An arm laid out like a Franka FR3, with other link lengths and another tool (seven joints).
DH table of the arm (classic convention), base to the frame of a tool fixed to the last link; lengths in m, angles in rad. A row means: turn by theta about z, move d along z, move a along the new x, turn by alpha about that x. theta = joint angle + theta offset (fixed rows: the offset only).
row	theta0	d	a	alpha
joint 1	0	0.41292	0	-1.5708
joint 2	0	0	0	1.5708
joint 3	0	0.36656	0.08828	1.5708
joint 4	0	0	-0.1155	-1.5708
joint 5	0	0.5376	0	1.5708
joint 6	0	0	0.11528	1.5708
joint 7	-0.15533	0.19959	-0.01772	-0.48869
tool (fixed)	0	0.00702	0	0
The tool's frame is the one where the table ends.
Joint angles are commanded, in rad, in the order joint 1, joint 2, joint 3, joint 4, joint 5, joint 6, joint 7. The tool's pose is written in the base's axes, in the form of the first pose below.
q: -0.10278, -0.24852, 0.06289, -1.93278, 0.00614, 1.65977, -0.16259
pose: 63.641 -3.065 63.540 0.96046 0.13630 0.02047 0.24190
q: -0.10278, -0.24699, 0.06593, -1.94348, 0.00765, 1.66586, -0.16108
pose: 63.642 -2.842 62.809 0.96057 0.13757 0.01774 0.24097
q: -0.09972, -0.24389, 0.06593, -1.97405, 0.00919, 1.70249, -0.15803
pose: 63.952 -2.657 60.990 0.96075 0.13699 0.01925 0.24047
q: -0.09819, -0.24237, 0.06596, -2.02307, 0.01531, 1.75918, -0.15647
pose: 64.215 -2.501 58.266 0.96148 0.13536 0.02251 0.23818
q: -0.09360, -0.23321, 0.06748, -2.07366, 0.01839, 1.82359, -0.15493
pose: 64.574 -2.124 55.025 0.96155 0.13618 0.02534 0.23713
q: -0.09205, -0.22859, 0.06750, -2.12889, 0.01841, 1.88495, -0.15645
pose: 64.491 -2.090 51.762 0.96139 0.13701 0.02632 0.23722
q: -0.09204, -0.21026, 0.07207, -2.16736, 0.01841, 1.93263, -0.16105
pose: 64.547 -1.856 48.572 0.96094 0.14212 0.02294 0.23635
